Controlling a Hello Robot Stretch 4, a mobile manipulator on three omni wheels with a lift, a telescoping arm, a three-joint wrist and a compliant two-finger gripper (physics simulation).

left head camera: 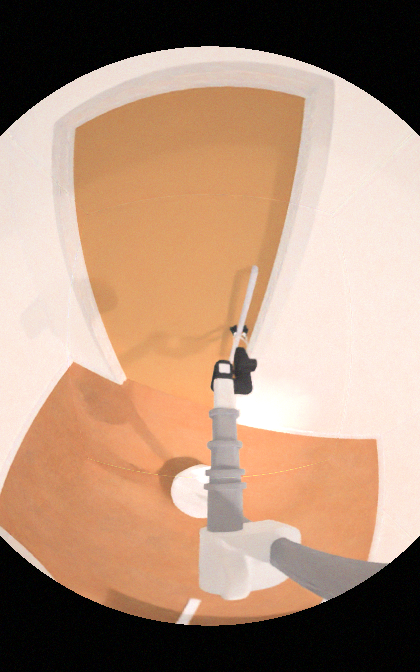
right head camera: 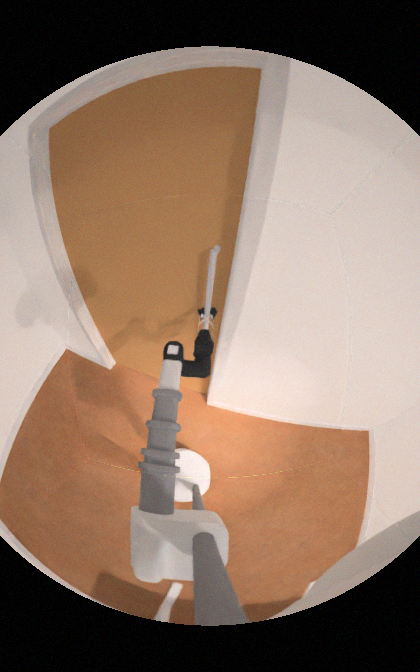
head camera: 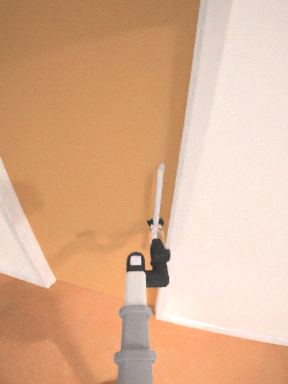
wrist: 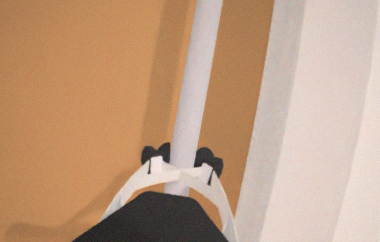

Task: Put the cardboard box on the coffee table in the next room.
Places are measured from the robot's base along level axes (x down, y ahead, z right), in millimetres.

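Where they show: gripper, between the fingertips: (head camera: 156, 219) (wrist: 187, 159).
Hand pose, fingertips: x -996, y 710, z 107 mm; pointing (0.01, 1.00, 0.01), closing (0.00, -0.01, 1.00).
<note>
After its pixels a point has its place.
A tan door (head camera: 100, 125) @(x -1423, y 809, z -151 mm) (left head camera: 175, 225) (right head camera: 150, 175) (wrist: 75, 100) @(x -1035, y 787, z -64 mm) fills the doorway ahead. A long pale bar handle (head camera: 158, 195) @(x -1166, y 669, z 98 mm) (left head camera: 246, 300) (right head camera: 211, 280) (wrist: 195, 75) @(x -1082, y 668, z 97 mm) runs along it near its right edge. My gripper (head camera: 155, 223) @(x -996, y 710, z 107 mm) (left head camera: 239, 330) (right head camera: 207, 313) (wrist: 187, 159) @(x -996, y 710, z 107 mm) is at the lower part of this handle. Its black fingertips stand close against both sides of the bar, so it looks shut on the handle. The cardboard box and the coffee table do not show in these views.
The white right door jamb (head camera: 192, 115) @(x -1487, y 629, z 175 mm) (left head camera: 296, 175) (wrist: 260, 125) @(x -1047, y 690, z 174 mm) is close to the right of my gripper. The left jamb (head camera: 30, 245) @(x -540, y 923, z -813 mm) stands farther off. White walls (head camera: 240, 225) @(x -1077, y 573, z 450 mm) flank the doorway. The orange floor (head camera: 225, 360) @(x 27, y 336, z 652 mm) lies below my extended arm (head camera: 135, 330) @(x -1106, y 222, z 1 mm).
</note>
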